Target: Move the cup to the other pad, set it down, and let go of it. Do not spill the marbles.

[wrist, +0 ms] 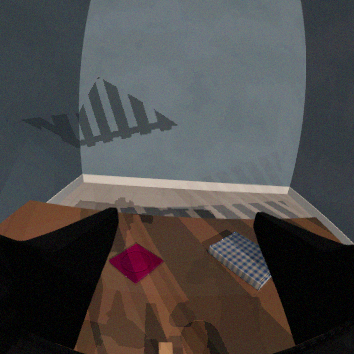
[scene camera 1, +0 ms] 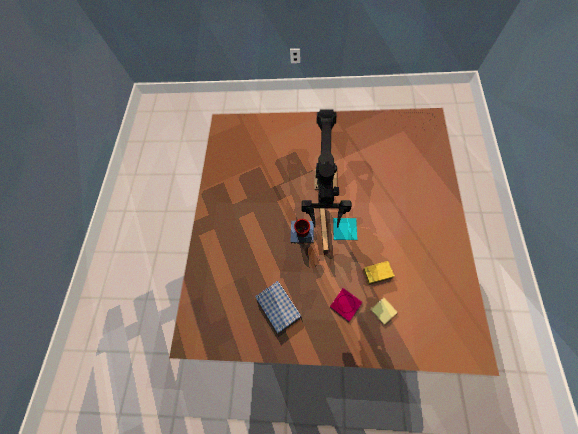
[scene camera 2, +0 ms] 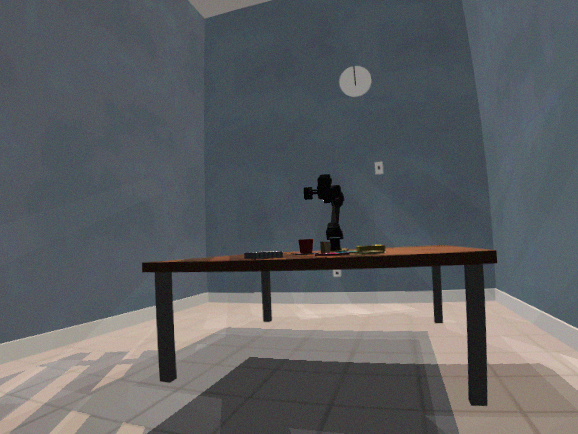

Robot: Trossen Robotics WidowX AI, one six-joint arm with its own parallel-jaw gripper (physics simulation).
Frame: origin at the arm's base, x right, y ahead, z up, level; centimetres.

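Seen in the pictures: gripper, fingertip midpoint: [wrist: 187, 218] [scene camera 1: 326, 227] [scene camera 2: 318, 191]; arm's base at its link origin: [scene camera 2: 335, 249].
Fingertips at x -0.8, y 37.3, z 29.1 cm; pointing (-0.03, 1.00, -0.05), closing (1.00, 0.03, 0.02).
Pixels of each thing's top centre, then the offset from my fingertips to it. "spot": a spot on its surface instead.
- red cup at its top centre: [scene camera 1: 302, 226] [scene camera 2: 305, 239] dx +10.3, dy -8.9, dz -22.7 cm
- dull blue pad at its top centre: [scene camera 1: 302, 231] dx +10.5, dy -9.0, dz -29.8 cm
- narrow wooden bar at a spot on its surface: [wrist: 165, 347] spot: dx -0.6, dy +0.4, dz -24.4 cm
- blue checked block at its top centre: [wrist: 246, 253] [scene camera 2: 262, 251] [scene camera 1: 277, 306] dx +19.3, dy +26.2, dz -27.7 cm
- magenta square at a spot on its surface: [wrist: 136, 263] [scene camera 1: 345, 301] spot: dx -9.3, dy +22.6, dz -29.3 cm
- pale yellow block at its top centre: [scene camera 1: 384, 310] dx -25.5, dy +25.4, dz -29.0 cm
A red cup [scene camera 1: 302, 227] [scene camera 2: 306, 246] stands upright on a dull blue pad [scene camera 1: 296, 239]. Its inside is dark, and I cannot make out the marbles. The other pad, a cyan one [scene camera 1: 349, 231], lies to the right in scene camera 1, and no cup stands on it. A narrow wooden bar [scene camera 1: 325, 240] [wrist: 165, 347] lies between the two pads. My gripper [scene camera 1: 326, 225] [wrist: 187, 218] is wide open with nothing between its fingers. It is raised well above the table, over the bar and between the pads. The cup does not show in the wrist view.
A blue checked block [scene camera 1: 278, 307] [scene camera 2: 263, 255] [wrist: 241, 259] lies near the front left. A magenta square [scene camera 1: 346, 304] [wrist: 136, 263], a yellow block [scene camera 1: 379, 272] [scene camera 2: 370, 248] and a pale yellow block [scene camera 1: 384, 311] lie towards the front right in scene camera 1.
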